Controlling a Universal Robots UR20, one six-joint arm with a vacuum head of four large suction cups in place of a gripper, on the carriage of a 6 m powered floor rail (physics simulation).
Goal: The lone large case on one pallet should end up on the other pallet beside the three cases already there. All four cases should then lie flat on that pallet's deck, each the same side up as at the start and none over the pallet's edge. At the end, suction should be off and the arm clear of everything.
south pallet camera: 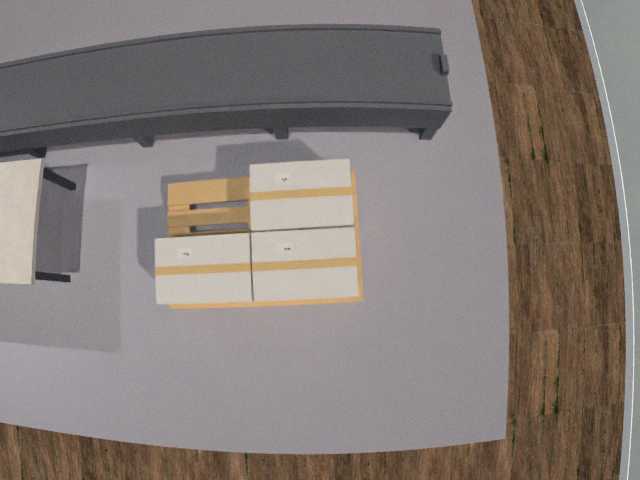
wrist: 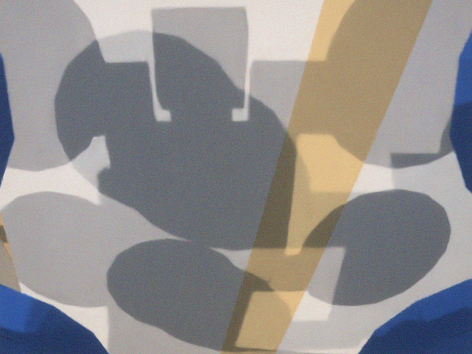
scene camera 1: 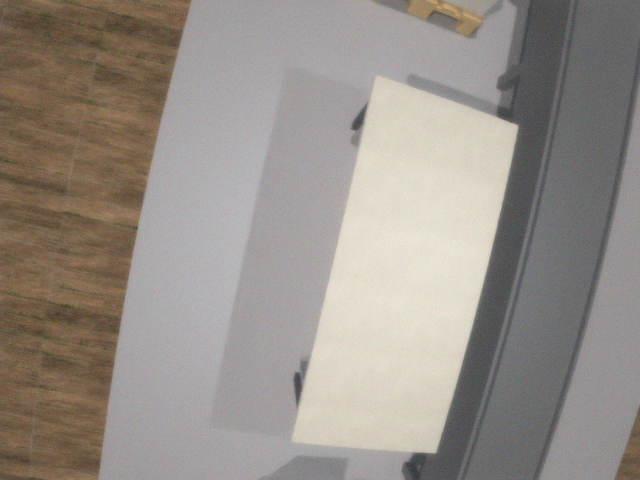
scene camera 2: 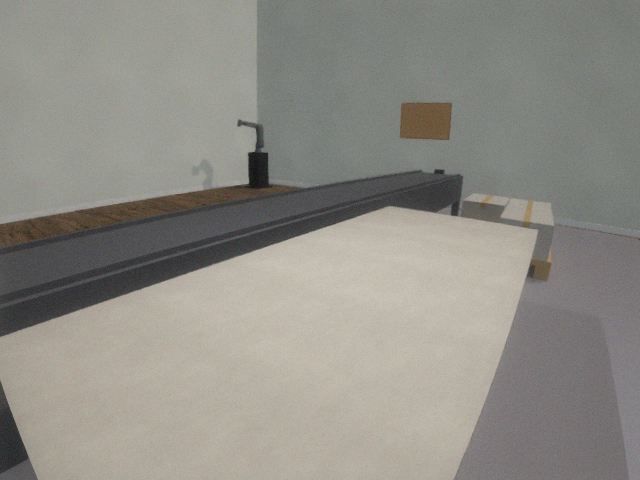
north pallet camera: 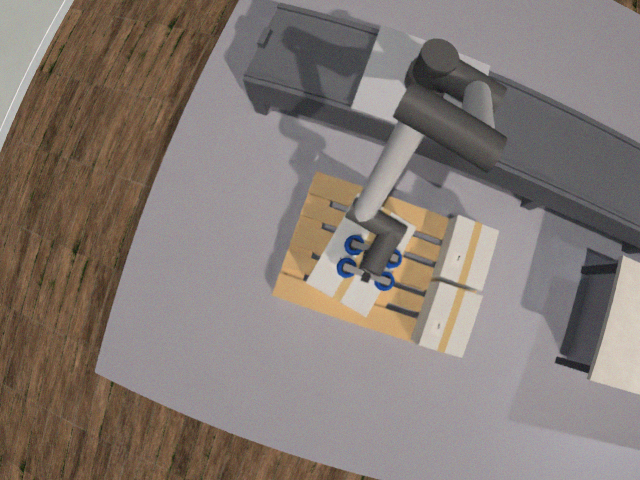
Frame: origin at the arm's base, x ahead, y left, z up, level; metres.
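Seen in the pictures: hand, its tool point: [wrist: 233, 257].
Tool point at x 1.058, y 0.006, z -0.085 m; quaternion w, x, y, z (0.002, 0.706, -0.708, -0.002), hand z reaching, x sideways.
Offsets run from my tool point to a thing's middle. Level surfaces: height alone.
The large white case with a tan tape band @[dx -0.041, dy -0.043, dz -0.211 m] [north pallet camera: 325, 279] [wrist: 280, 30] lies turned at an angle on the north pallet [north pallet camera: 297, 291]. My gripper [north pallet camera: 368, 263], four blue cups, hangs low over it; cup shadows on its top in the wrist view suggest a gap. Nothing is held; whether suction is on cannot be seen. On the south pallet [south pallet camera: 206, 191] three white cases lie flat: one back right [south pallet camera: 299, 211], one front right [south pallet camera: 305, 284], one front left [south pallet camera: 204, 289]. The deck's back left quarter is bare. The front left case's left side shows past the deck's edge in that view.
Two more white cases @[dx -0.261, dy +0.564, dz -0.239 m] [north pallet camera: 483, 258] @[dx +0.145, dy +0.564, dz -0.219 m] [north pallet camera: 467, 322] stand at the north pallet's right end, close to the gripper. A pale table @[dz +0.045 m] [scene camera 1: 413, 258] [scene camera 2: 310, 335] [north pallet camera: 620, 335] [south pallet camera: 15, 222] stands between the pallets. The floor rail [north pallet camera: 558, 118] [south pallet camera: 232, 72] runs behind them.
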